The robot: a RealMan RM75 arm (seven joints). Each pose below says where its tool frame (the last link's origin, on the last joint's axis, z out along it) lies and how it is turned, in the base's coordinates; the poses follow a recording.
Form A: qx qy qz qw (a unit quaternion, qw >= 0); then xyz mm.
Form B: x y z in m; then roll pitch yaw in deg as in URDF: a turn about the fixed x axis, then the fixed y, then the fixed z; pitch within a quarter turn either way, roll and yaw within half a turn. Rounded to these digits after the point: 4 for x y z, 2 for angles.
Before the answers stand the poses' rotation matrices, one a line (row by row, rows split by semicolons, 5 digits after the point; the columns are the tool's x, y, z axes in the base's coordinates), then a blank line. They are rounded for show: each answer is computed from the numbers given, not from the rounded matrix.
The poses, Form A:
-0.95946, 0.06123, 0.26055, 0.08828, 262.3, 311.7, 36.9
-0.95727, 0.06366, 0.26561, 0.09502, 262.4, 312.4, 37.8
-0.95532, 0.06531, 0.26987, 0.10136, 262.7, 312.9, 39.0
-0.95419, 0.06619, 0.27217, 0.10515, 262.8, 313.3, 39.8
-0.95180, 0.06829, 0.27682, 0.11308, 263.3, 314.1, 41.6
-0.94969, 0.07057, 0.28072, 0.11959, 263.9, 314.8, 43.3
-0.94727, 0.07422, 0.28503, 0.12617, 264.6, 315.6, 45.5
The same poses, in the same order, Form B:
0.85673 -0.16350 -0.48917; -0.07149 -0.97691 0.20131; -0.51079 -0.13750 -0.84864
0.85080 -0.17236 -0.49643; -0.07140 -0.97384 0.21574; -0.52062 -0.14810 -0.84084
0.84581 -0.17949 -0.50238; -0.07008 -0.97092 0.22891; -0.52886 -0.15841 -0.83379
0.84308 -0.18355 -0.50549; -0.06908 -0.96912 0.23670; -0.53333 -0.16464 -0.82973
0.83741 -0.19260 -0.51151; -0.06739 -0.96510 0.25307; -0.54240 -0.17745 -0.82117
0.83243 -0.20118 -0.51632; -0.06690 -0.96144 0.26677; -0.55007 -0.18753 -0.81379
0.82650 -0.21254 -0.52128; -0.06869 -0.95714 0.28135; -0.55873 -0.19673 -0.80568

0.2623, 0.3117, 0.0369, -170.80, 30.72, -4.77
0.2624, 0.3124, 0.0378, -170.01, 31.37, -4.80
0.2627, 0.3129, 0.0390, -169.24, 31.93, -4.74
0.2628, 0.3133, 0.0398, -168.78, 32.23, -4.68
0.2633, 0.3141, 0.0416, -167.81, 32.85, -4.60
0.2639, 0.3148, 0.0433, -167.02, 33.37, -4.59
0.2646, 0.3156, 0.0455, -166.28, 33.97, -4.75

